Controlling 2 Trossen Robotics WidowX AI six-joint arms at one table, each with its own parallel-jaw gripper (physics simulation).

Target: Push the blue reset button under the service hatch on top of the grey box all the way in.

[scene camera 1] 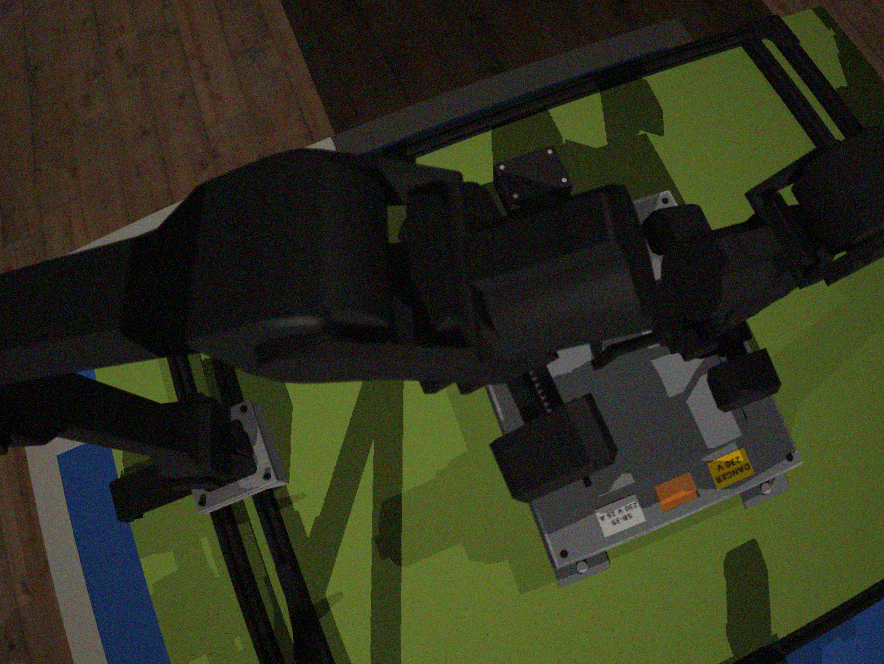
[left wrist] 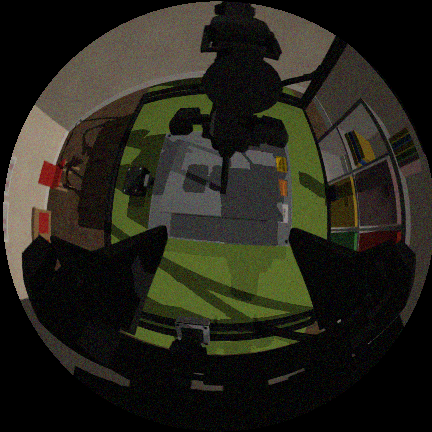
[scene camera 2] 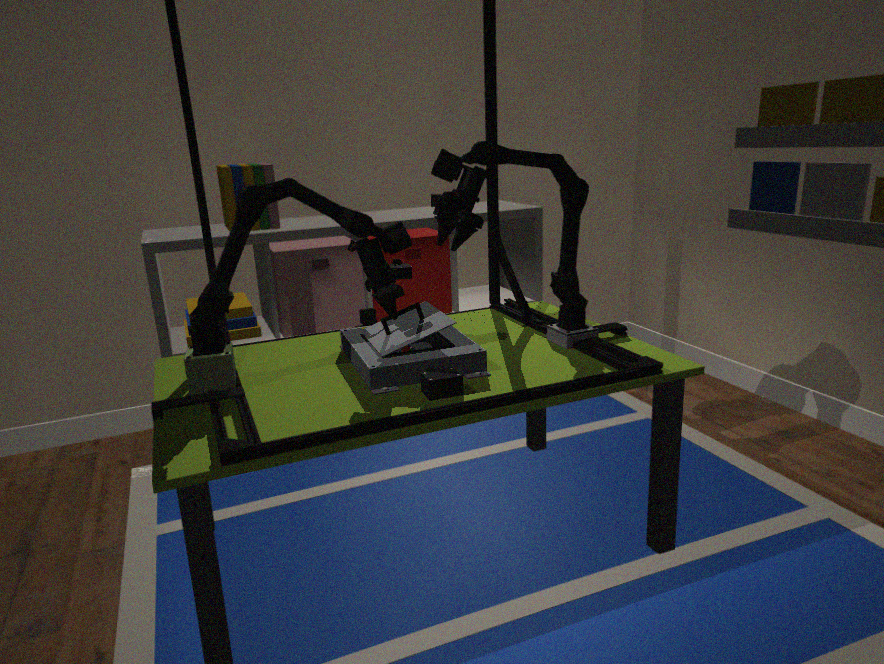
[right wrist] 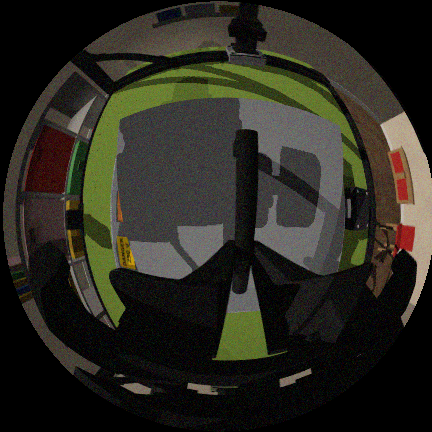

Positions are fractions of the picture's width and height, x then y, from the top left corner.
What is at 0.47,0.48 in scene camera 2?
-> A service hatch.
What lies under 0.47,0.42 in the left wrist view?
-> A service hatch.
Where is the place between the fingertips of my right gripper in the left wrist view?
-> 0.52,0.36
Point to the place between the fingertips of my left gripper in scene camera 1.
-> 0.62,0.52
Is my left gripper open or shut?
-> Open.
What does my left gripper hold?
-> Nothing.
